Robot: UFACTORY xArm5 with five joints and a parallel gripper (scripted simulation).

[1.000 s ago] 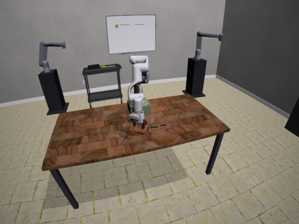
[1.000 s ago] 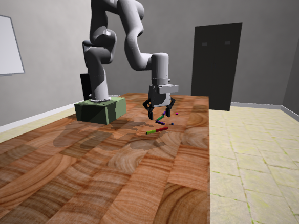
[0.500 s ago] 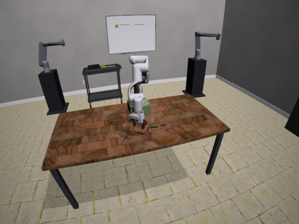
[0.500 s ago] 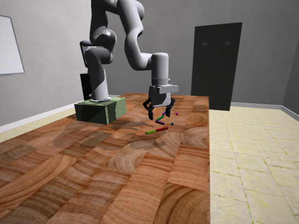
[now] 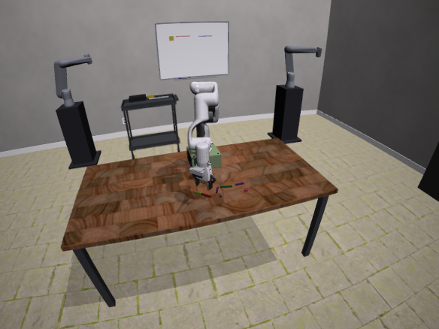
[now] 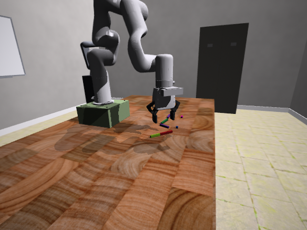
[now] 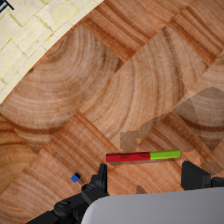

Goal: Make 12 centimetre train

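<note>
Right now my hand is 10 mm short of the red rod, 10 mm to the right of it and 70 mm above it. The rest, counted from my hand: green rod 50 mm behind, 160 mm to the left, 70 mm below; then small blue rod 40 mm ahead, 90 mm to the left, 70 mm below; then lime rod 30 mm behind, 40 mm to the right, 70 mm below.
</note>
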